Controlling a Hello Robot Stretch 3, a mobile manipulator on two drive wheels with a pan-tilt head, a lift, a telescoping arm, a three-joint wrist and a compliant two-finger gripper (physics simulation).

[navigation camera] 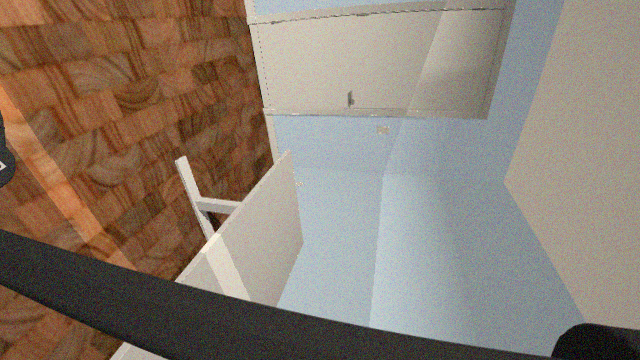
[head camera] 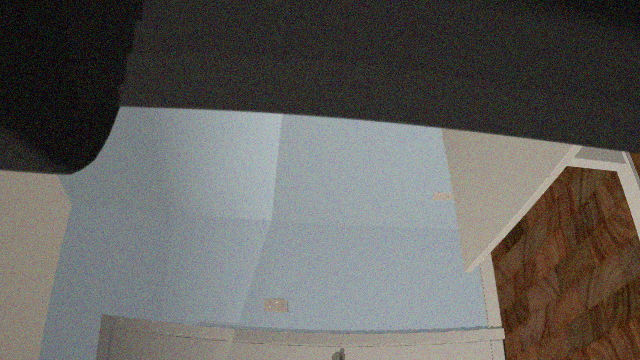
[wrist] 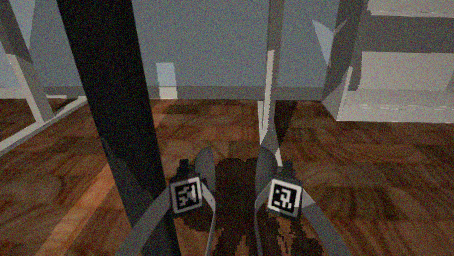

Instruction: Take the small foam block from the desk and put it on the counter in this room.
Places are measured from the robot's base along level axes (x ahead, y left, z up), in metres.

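Pixels of known places: gripper, fingertip midpoint: [wrist: 235, 164].
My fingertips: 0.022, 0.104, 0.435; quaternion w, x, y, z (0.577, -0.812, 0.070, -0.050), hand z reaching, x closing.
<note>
Ahead of a thing's pixels: the offset from my fingertips to its top centre, as dx, dy, dz. "spot": to the spot under its first point. Level surfaces: height alone.
The small foam block does not show in these views. A pale flat top @[dz +0.285] [head camera: 505, 185] [navigation camera: 270, 235] with thin white legs [navigation camera: 187, 180] stands against the blue wall in the head and navigation views; it may be the desk or the counter, I cannot tell which. No block shows on its visible part. My gripper [wrist: 235, 164] is low over the wooden floor in the wrist view. Its two fingers stand apart with no object between them. It does not show in the head view.
A pale door [head camera: 175, 337] [navigation camera: 345, 60] is in the blue wall. The wrist view shows a black bar [wrist: 117, 100] close at left, a white upright leg @[spot: +0.276, +0.747, -0.139] [wrist: 270, 75] ahead, another white leg @[spot: -0.902, +1.031, -0.234] [wrist: 32, 92] at left and a white shelf unit [wrist: 405, 75] at right.
</note>
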